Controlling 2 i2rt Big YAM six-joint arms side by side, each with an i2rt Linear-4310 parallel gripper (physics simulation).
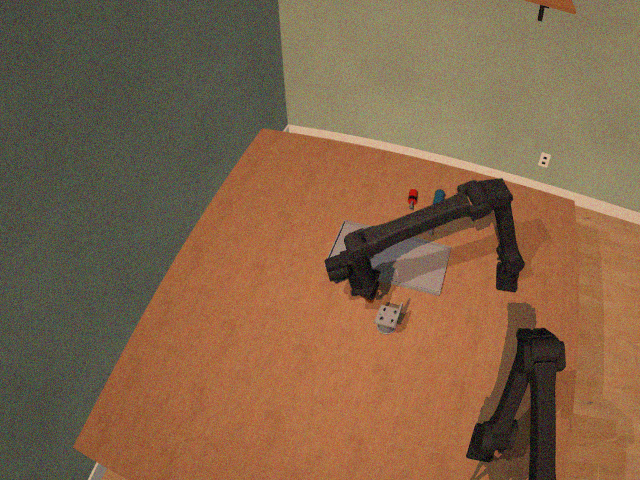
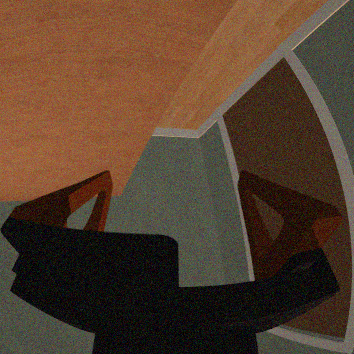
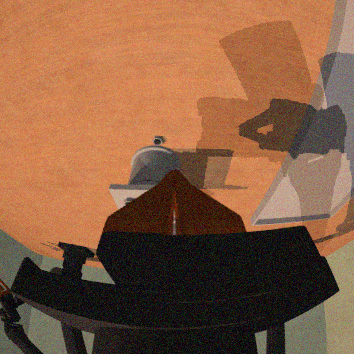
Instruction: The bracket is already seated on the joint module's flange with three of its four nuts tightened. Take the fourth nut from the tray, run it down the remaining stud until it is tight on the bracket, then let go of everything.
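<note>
The pale bracket sits on the grey joint module, with several dark spots on its face; I cannot tell nuts from studs. A small ringed metal piece shows beside the module's rounded end. My right gripper is shut with its fingertips together and no nut visible between them. It is above and beside the module and partly hides the bracket. My left gripper is open and empty, far from the bracket. The grey tray lies beside the module. The fourth nut cannot be made out.
The right arm reaches across the tray and hides part of it. A red-handled tool and a blue-handled tool lie behind the tray. The left arm is folded near the table's right edge.
</note>
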